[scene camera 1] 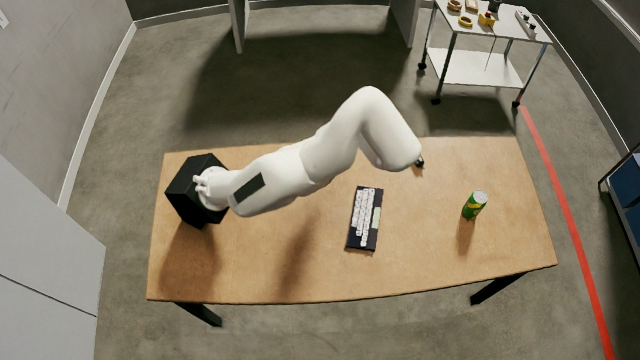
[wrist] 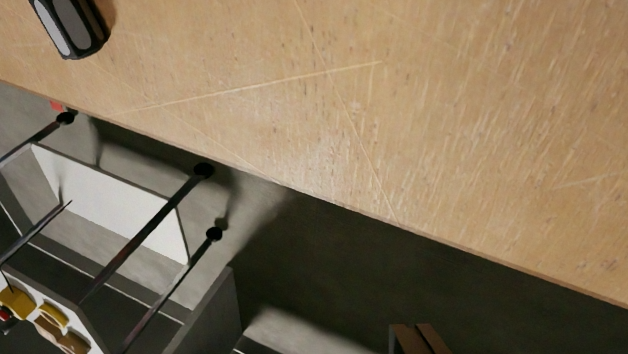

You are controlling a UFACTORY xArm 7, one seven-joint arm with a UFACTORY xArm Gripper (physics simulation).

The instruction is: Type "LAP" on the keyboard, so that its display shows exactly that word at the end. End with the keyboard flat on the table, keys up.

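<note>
The keyboard (scene camera 1: 363, 215) lies flat on the table, keys up, right of the arm's base in the scene view. It is dark with whitish keys, and a pale greenish display (scene camera 1: 376, 217) is on its right side; any text there is too small to read. The keyboard does not show in the wrist view. My gripper (wrist: 414, 330) shows its two brown fingertips close together at the bottom edge of the wrist view; it is shut and empty. In the scene view the gripper is hidden behind the arm, so its exact place relative to the keyboard cannot be told.
A green can (scene camera 1: 474, 205) stands on the table (scene camera 1: 505, 240), right of the keyboard. A small black and grey object (scene camera 1: 419, 162) (wrist: 75, 27) lies near the back edge, partly hidden by the arm in the scene view. A white cart (scene camera 1: 480, 31) stands on the floor behind the table.
</note>
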